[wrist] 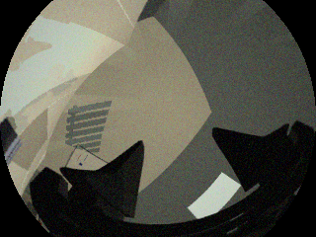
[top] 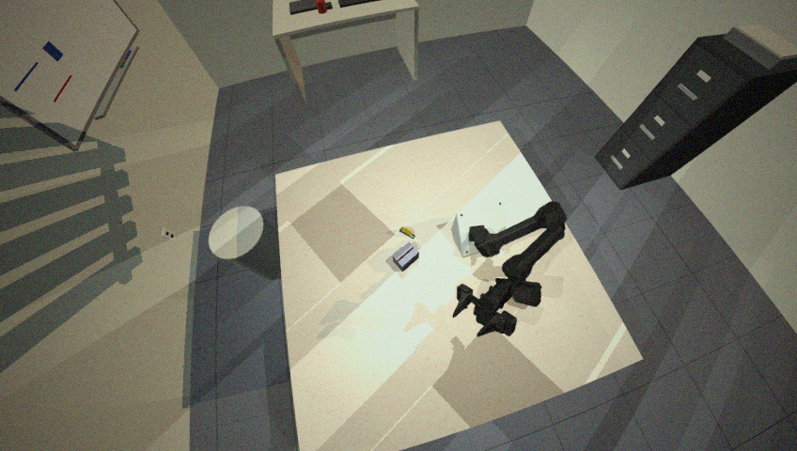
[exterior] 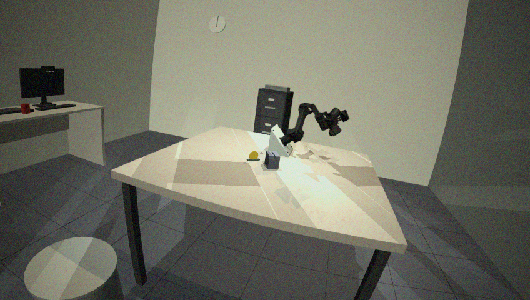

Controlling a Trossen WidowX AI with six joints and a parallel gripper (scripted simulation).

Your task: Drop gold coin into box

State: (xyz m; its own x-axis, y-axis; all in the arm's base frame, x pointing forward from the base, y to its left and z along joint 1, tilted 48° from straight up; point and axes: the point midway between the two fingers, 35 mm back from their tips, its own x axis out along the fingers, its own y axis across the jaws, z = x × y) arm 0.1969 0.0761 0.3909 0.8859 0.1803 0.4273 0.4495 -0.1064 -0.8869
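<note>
My gripper tip is now 80 mm short of the gold coin, 440 mm to the left of it and 290 mm above it.
</note>
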